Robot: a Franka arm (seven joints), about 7 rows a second.
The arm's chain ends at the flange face. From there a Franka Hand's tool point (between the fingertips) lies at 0.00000 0.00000 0.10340 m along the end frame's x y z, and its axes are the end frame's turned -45 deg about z.
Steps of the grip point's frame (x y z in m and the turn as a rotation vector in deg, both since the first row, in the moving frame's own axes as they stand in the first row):
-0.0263 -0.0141 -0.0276 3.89 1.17 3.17
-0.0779 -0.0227 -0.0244 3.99 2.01 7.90
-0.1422 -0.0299 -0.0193 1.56 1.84 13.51
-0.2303 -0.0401 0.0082 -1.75 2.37 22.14
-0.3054 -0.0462 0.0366 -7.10 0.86 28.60
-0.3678 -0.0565 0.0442 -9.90 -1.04 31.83
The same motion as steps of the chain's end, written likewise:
-0.0253 0.0152 -0.0273 3.58 -1.92 3.17
-0.0691 0.0468 -0.0241 4.24 -1.40 7.90
-0.1226 0.0837 -0.0192 2.40 0.20 13.51
-0.1965 0.1343 0.0083 0.44 2.91 22.14
-0.2564 0.1732 0.0374 -4.41 5.63 28.60
-0.3069 0.2039 0.0457 -7.74 6.26 31.83

